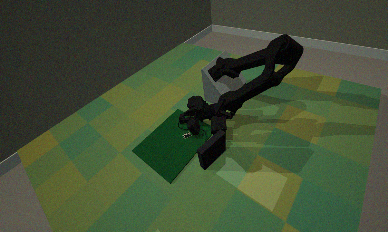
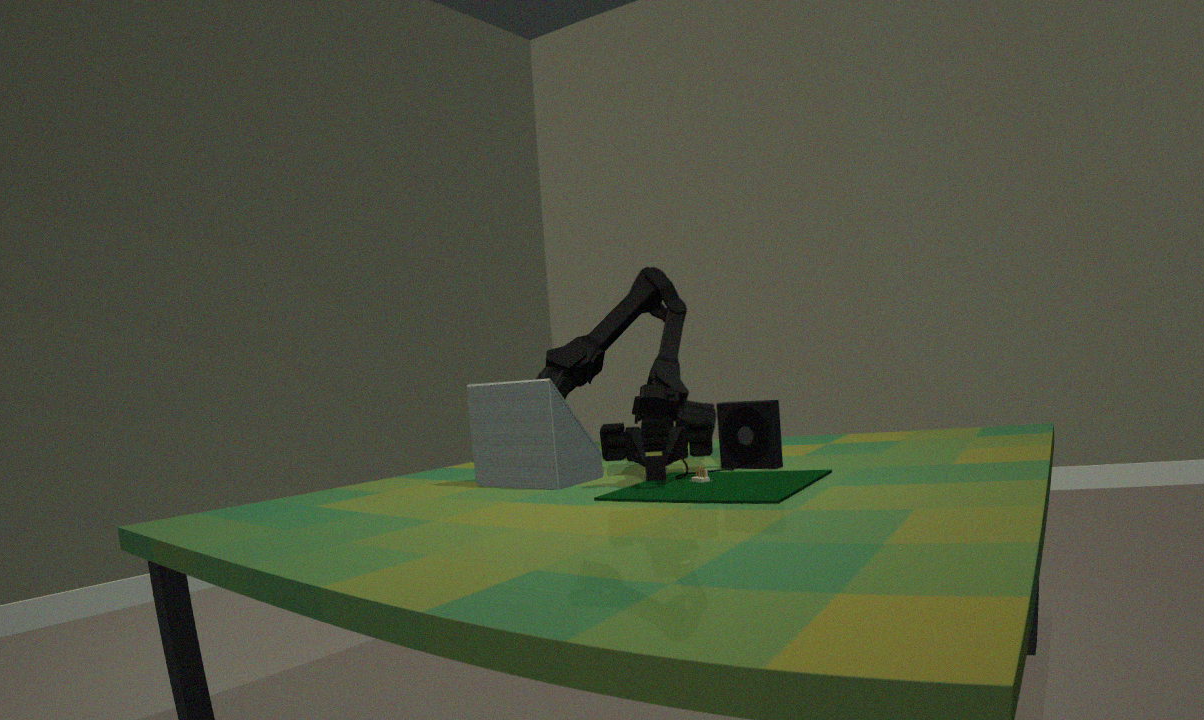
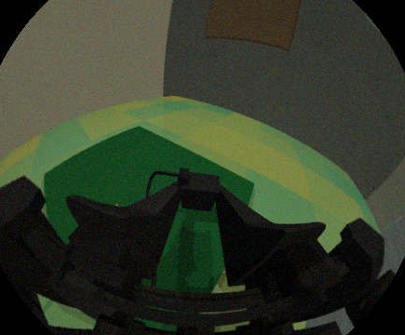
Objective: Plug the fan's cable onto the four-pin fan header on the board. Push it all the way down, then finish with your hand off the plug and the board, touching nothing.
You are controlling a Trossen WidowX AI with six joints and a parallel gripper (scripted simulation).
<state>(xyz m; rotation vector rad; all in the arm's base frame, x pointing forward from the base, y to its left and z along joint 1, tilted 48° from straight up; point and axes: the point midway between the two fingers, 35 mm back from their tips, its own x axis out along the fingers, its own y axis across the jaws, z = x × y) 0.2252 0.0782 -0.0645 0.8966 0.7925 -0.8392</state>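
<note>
My gripper tip is now 90 mm short of the dark green board, 30 mm to the right of it and 60 mm above it. Round my gripper tip: black fan 60 mm ahead, 220 mm to the left, 20 mm above; then black plug 10 mm below.
</note>
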